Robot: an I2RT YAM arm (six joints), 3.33 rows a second.
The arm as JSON. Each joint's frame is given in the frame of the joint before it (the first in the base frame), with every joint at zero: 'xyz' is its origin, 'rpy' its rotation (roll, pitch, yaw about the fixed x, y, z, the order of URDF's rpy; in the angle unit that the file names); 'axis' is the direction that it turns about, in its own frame. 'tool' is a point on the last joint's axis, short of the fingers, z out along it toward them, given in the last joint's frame.
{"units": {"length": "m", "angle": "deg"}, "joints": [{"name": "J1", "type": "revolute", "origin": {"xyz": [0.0, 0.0, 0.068], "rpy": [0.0, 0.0, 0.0]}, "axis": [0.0, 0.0, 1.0]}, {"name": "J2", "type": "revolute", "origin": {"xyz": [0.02, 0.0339, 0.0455], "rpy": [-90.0, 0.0, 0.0]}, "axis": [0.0, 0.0, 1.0]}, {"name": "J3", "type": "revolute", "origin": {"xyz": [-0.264, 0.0, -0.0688], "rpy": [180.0, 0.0, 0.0]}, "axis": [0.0, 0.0, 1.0]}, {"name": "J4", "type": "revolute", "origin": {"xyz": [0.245, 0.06, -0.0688], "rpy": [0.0, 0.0, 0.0]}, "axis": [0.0, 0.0, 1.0]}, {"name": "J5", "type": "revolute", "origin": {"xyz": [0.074, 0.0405, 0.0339], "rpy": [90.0, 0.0, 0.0]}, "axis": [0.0, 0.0, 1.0]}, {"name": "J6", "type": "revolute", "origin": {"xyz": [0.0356, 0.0, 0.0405], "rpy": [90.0, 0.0, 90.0]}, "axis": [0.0, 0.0, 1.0]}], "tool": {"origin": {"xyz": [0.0, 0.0, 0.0], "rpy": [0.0, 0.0, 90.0]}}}
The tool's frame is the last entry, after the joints.
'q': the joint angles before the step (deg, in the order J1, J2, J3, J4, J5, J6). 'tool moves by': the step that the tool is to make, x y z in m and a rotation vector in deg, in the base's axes. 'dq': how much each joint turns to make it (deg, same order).
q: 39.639 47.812 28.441 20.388 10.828 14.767
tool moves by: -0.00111 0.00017 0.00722 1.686 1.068 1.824
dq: -0.088 -0.488 1.545 -2.132 -1.879 2.042
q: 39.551 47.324 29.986 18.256 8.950 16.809
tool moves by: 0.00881 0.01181 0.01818 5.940 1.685 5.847
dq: -0.001 3.979 4.586 1.254 -5.667 5.869
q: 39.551 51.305 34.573 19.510 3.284 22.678
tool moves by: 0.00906 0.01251 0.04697 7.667 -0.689 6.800
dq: -0.001 4.288 9.950 -0.256 -6.251 6.092
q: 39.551 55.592 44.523 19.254 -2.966 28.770
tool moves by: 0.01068 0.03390 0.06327 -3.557 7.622 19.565
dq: 1.927 10.013 22.641 -20.039 -17.404 3.675
